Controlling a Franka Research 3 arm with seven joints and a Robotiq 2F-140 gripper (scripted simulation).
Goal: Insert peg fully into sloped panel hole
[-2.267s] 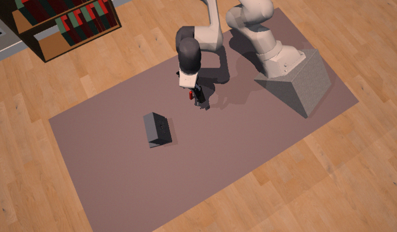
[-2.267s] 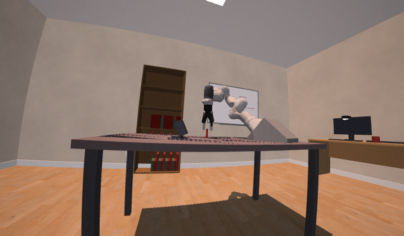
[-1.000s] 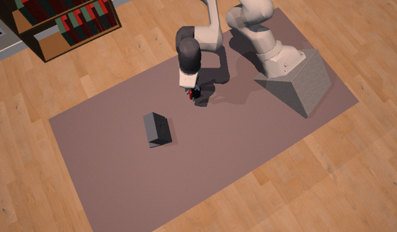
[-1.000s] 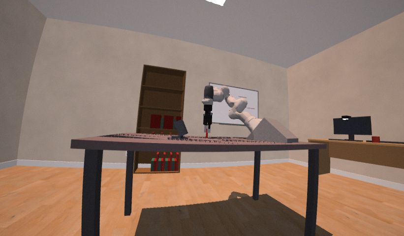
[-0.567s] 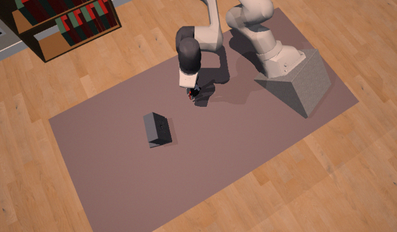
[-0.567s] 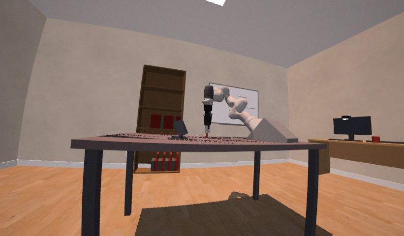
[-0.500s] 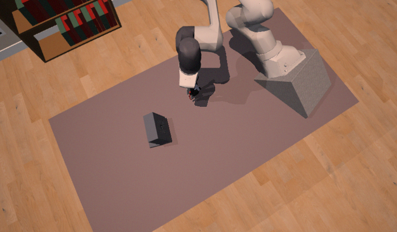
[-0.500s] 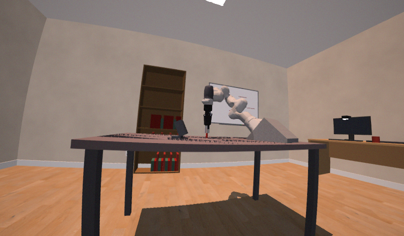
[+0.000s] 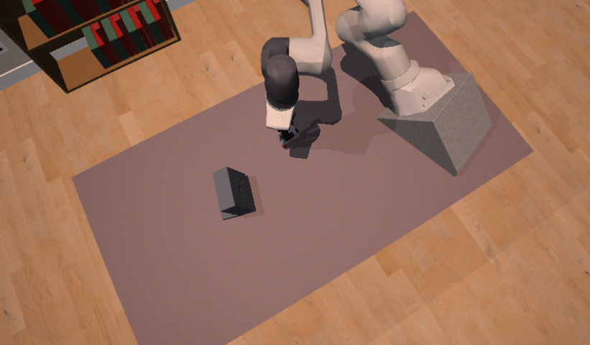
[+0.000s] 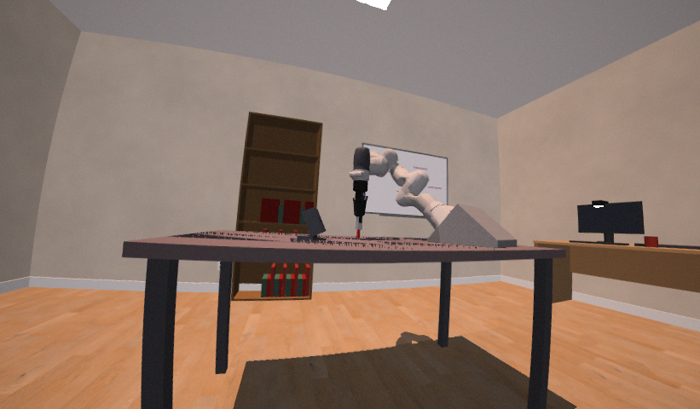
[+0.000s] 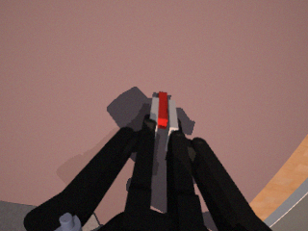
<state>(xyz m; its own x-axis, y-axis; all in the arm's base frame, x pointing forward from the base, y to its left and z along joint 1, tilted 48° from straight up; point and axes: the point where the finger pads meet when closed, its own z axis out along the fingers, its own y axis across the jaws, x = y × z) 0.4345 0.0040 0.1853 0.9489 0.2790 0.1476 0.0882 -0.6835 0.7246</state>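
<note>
My hand is 4 cm above the red peg.
</note>
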